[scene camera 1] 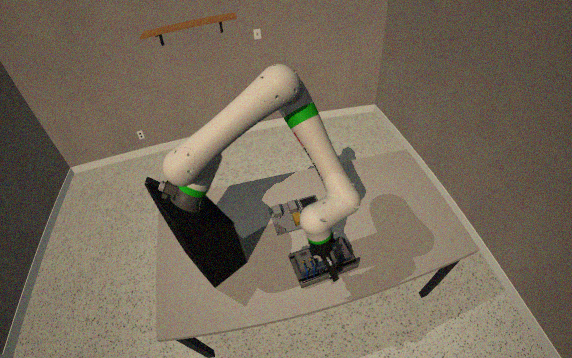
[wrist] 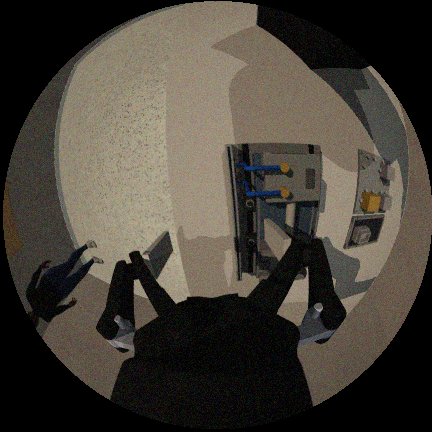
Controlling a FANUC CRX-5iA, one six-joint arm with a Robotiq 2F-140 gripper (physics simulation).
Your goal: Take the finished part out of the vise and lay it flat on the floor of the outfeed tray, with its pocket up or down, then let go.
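Seen in the pictures: gripper, fingertip midpoint: [scene camera 1: 328, 271] [wrist: 216, 235]; arm's base, origin of the base link: [scene camera 1: 186, 202].
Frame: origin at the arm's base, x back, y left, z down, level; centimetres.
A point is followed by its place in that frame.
Note:
My gripper [scene camera 1: 331, 269] @(x -57.7, y -10.7, z 31.1 cm) [wrist: 216, 235] @(x -57.7, y -10.7, z 31.1 cm) is open, its fingers spread wide with nothing between them. It hangs over the front of the open grey machine box [scene camera 1: 295, 262] @(x -42.6, y -1.1, z 42.4 cm) [wrist: 280, 148] @(x -43.4, y -4.3, z 42.4 cm); in the wrist view one finger is over the box and the other lies left of it. The vise and the finished part in it cannot be made out; fingers and shadow cover part of the box's inside. A small dark tray [wrist: 349, 232] @(x -53.0, y 24.2, z 43.3 cm), apparently the outfeed tray, lies behind the box. A grey block-like piece [wrist: 362, 234] @(x -51.1, y 26.8, z 40.2 cm) sits in it. In the scene view the arm partly covers that tray.
Two blue hoses [wrist: 265, 168] @(x -47.7, y -7.5, z 33.4 cm) with orange tips stand inside the box. A grey plate [scene camera 1: 286, 228] @(x -36.4, y 19.9, z 43.6 cm) [wrist: 368, 172] @(x -35.6, y 22.0, z 43.6 cm) beside the tray bears an orange block [scene camera 1: 296, 218] @(x -41.6, y 24.1, z 40.0 cm) [wrist: 370, 201] @(x -42.5, y 23.0, z 40.0 cm) and grey blocks. A large black panel [scene camera 1: 205, 240] @(x -9.3, y -12.2, z 7.8 cm) stands near the arm's base. A person [wrist: 54, 290] shows at the wrist view's left.

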